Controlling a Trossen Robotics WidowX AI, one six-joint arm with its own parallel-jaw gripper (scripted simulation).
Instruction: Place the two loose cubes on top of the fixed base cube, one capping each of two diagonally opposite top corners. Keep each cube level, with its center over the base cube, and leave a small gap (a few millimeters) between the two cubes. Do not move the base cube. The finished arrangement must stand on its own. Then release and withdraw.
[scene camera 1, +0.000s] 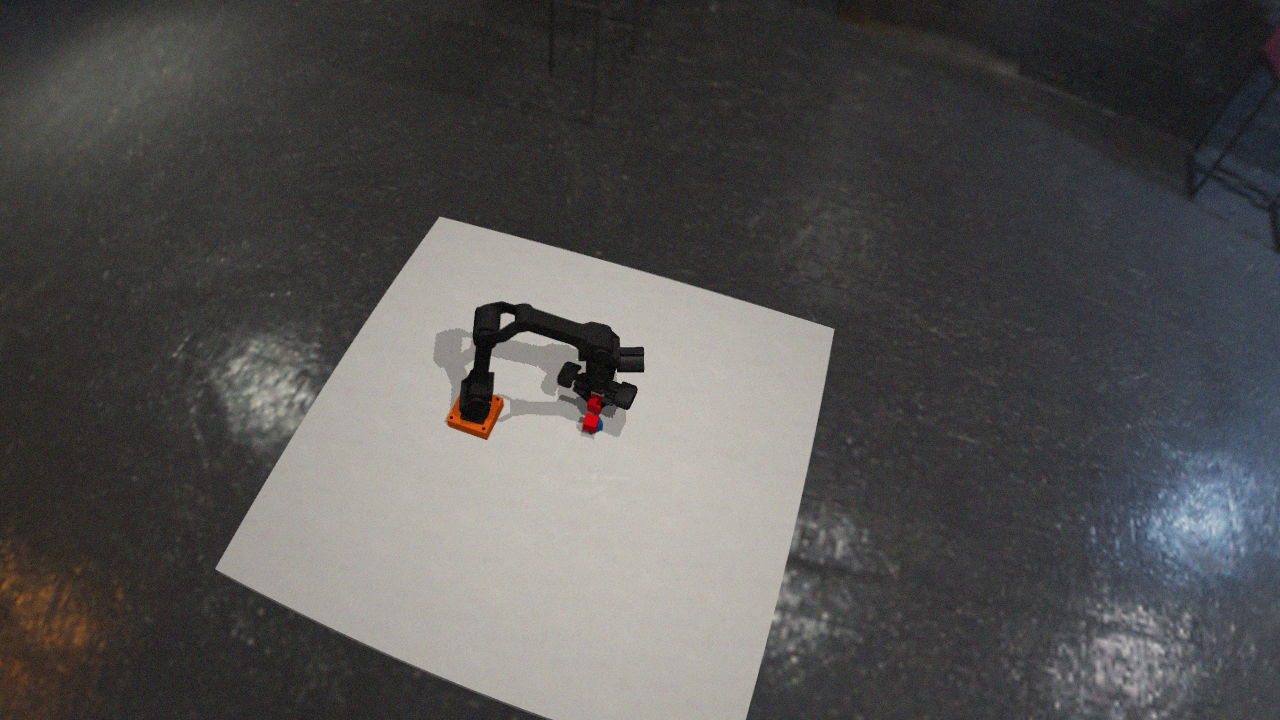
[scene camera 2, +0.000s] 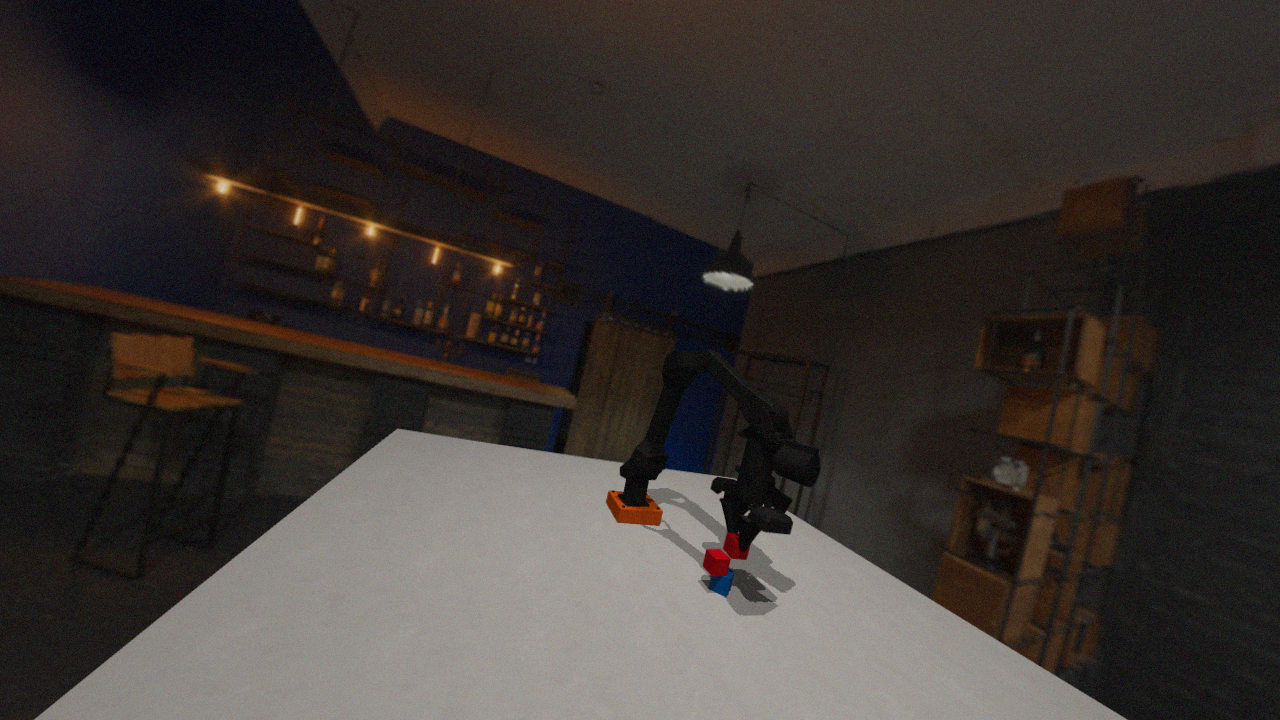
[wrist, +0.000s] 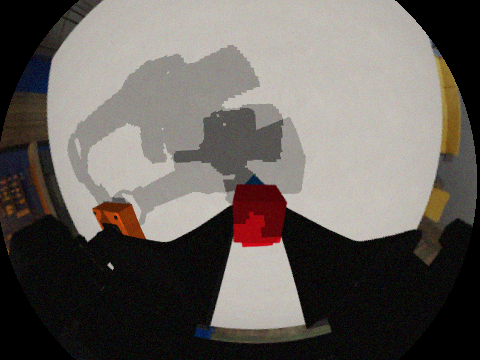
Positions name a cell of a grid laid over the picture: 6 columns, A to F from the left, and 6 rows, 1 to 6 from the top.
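I can see my gripper in the wrist view (D4), and it shows in scene camera 1 (C4) and in scene camera 2 (D5) as well.
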